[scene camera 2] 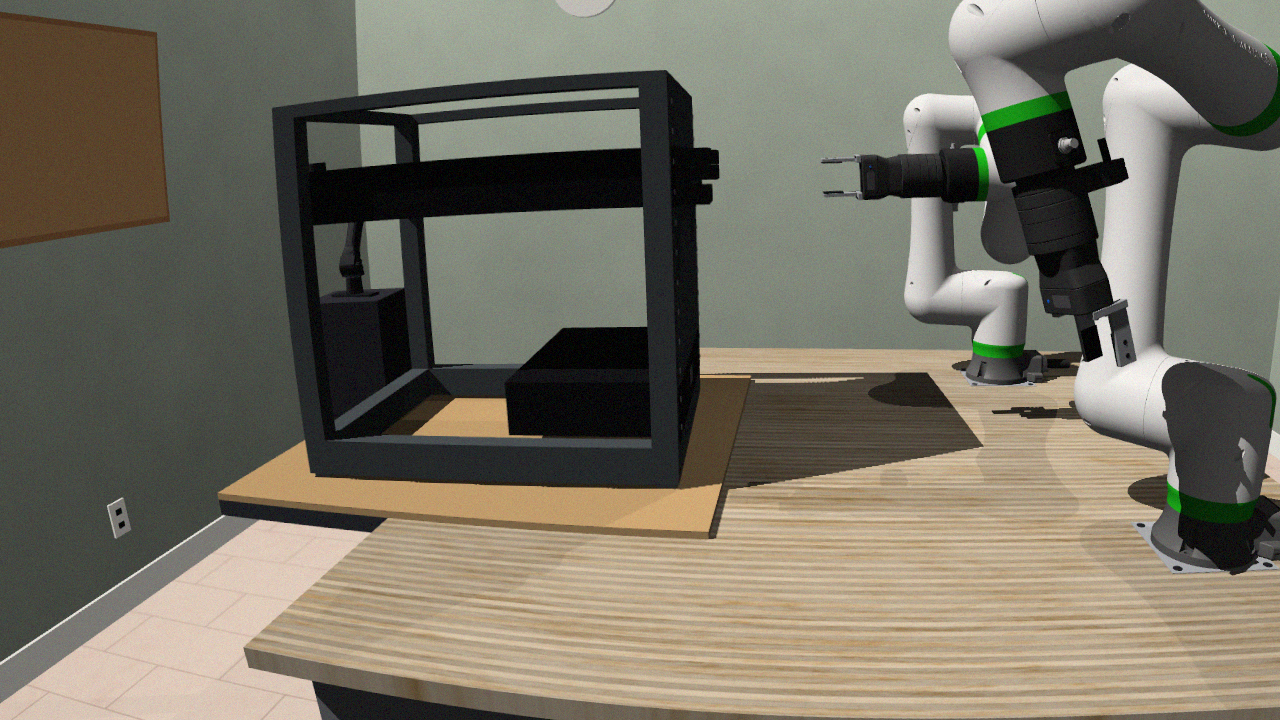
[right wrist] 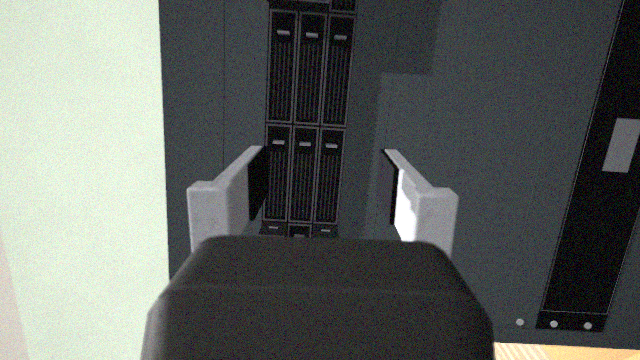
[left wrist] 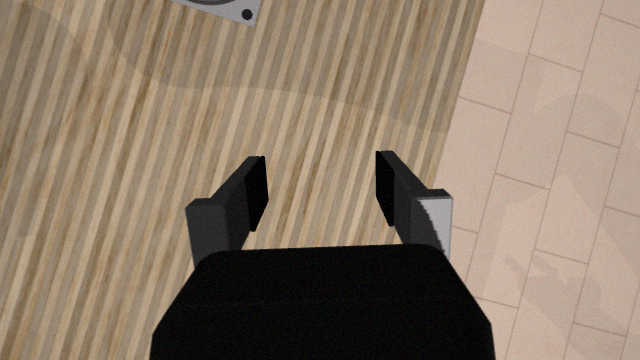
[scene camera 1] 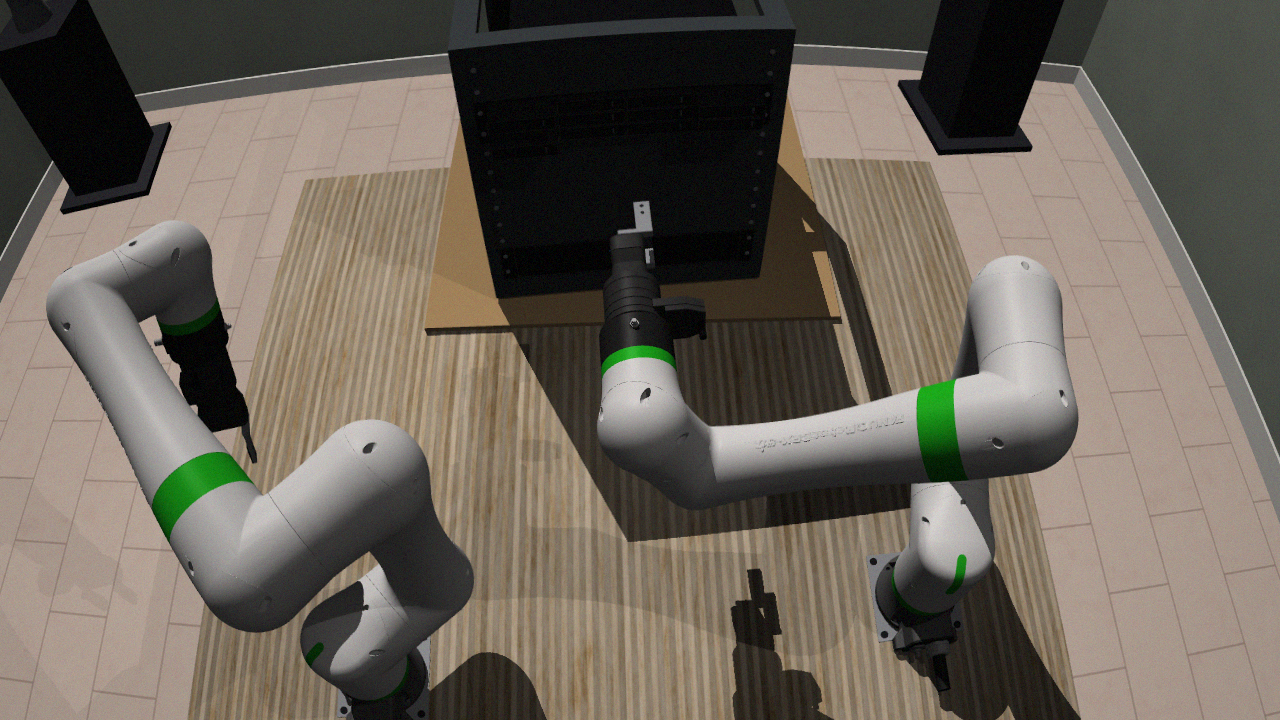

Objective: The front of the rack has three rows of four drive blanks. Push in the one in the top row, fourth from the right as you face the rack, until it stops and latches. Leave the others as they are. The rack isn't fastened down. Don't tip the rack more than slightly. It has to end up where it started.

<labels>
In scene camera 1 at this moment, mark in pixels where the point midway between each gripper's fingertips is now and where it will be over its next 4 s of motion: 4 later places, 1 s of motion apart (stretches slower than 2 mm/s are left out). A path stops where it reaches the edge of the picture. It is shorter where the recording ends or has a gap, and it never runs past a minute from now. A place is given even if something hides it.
The left gripper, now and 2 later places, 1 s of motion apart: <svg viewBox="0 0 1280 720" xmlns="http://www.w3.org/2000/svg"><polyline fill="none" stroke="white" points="237,462 119,527 63,604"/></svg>
The right gripper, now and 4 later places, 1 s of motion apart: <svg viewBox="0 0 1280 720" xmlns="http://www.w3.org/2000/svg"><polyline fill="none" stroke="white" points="642,217 639,208 693,165 726,136 712,137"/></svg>
</labels>
